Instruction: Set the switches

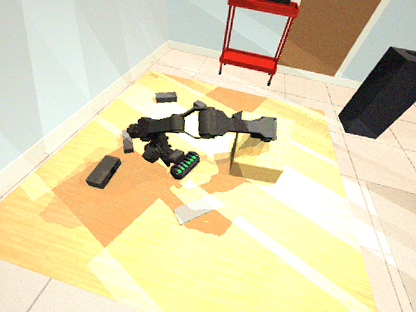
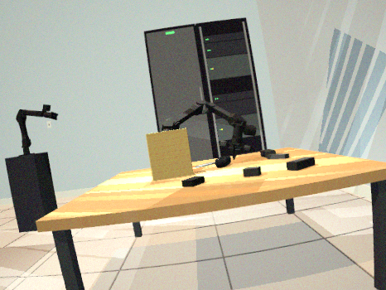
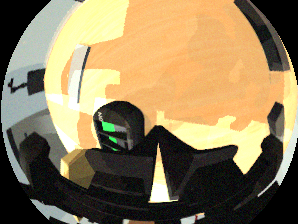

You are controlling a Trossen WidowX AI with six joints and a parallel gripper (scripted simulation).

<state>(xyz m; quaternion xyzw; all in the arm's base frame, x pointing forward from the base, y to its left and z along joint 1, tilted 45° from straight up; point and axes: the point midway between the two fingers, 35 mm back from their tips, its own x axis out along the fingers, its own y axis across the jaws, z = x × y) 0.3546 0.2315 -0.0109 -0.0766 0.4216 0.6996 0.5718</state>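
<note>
Right now my gripper tip is 16 cm past the pale flat plate, 16 cm to the right of it and 2 cm above it. Also, from my gripper tip: slim grey module (24 cm ahead, 10 cm to the right, 1 cm below).
</note>
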